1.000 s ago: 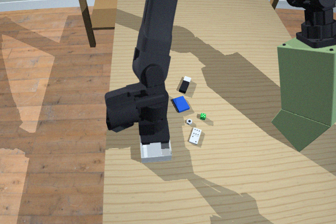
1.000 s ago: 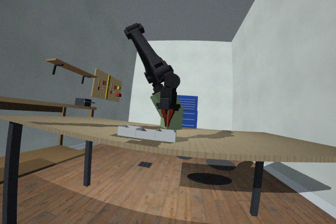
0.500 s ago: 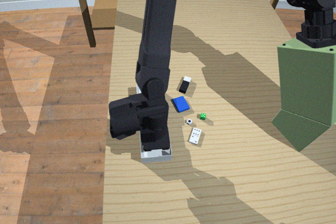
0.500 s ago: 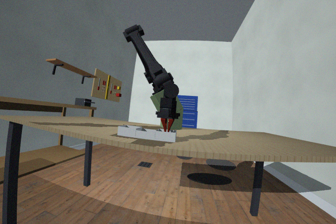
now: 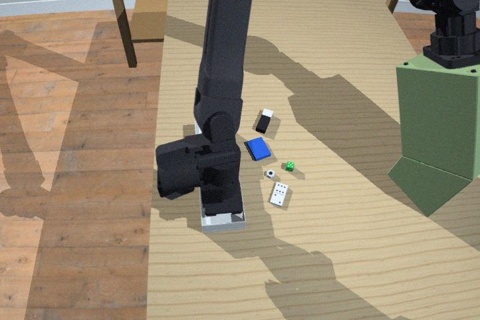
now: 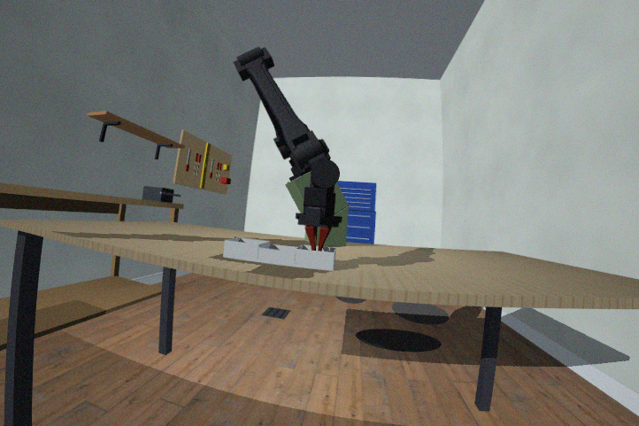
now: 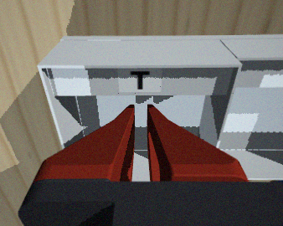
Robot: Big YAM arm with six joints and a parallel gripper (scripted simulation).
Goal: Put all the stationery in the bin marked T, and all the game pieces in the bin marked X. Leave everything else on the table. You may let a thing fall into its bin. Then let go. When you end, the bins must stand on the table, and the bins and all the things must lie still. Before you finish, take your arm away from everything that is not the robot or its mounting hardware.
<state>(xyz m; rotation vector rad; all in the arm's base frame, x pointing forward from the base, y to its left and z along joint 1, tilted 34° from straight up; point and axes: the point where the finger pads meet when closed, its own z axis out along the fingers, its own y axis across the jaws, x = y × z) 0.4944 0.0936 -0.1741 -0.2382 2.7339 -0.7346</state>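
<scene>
Now: the white domino 120 mm behind my hand, 40 mm to the right of it and 20 mm below it. The rest, counted from my hand: grey bin tray (80 mm to the right, 10 mm below, 10 mm ahead); then hex nut (110 mm behind, 90 mm to the right, 20 mm below); then flat blue block (150 mm to the right, 90 mm behind, 20 mm below).
</scene>
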